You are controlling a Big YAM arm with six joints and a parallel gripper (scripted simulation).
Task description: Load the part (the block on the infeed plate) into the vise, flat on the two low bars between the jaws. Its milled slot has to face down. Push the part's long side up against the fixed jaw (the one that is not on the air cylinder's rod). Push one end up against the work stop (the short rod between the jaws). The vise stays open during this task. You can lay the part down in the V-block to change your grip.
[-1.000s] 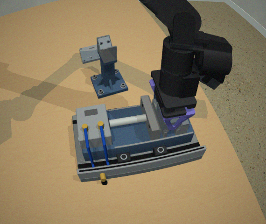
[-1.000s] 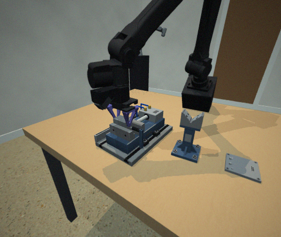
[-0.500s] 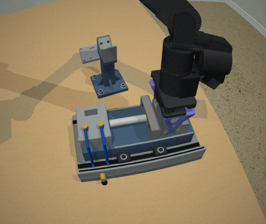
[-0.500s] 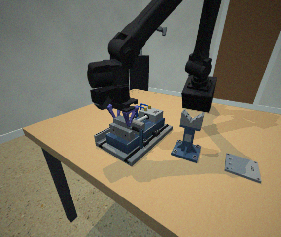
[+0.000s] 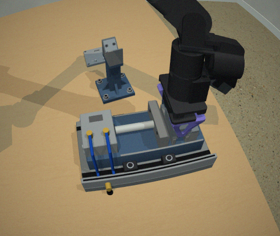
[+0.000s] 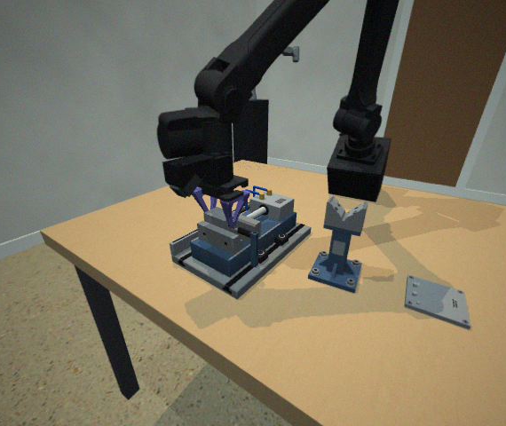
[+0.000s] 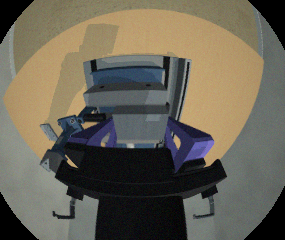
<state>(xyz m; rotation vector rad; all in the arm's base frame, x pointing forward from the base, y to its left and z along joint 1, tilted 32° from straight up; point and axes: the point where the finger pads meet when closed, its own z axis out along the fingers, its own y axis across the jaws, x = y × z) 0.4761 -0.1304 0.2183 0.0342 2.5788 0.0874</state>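
My hand is 10 mm above the grey part. Round my hand: fixed jaw 30 mm ahead, 20 mm to the left, 20 mm below; black work stop 70 mm to the left, 10 mm below; moving jaw 30 mm behind, 20 mm to the left, 20 mm below.
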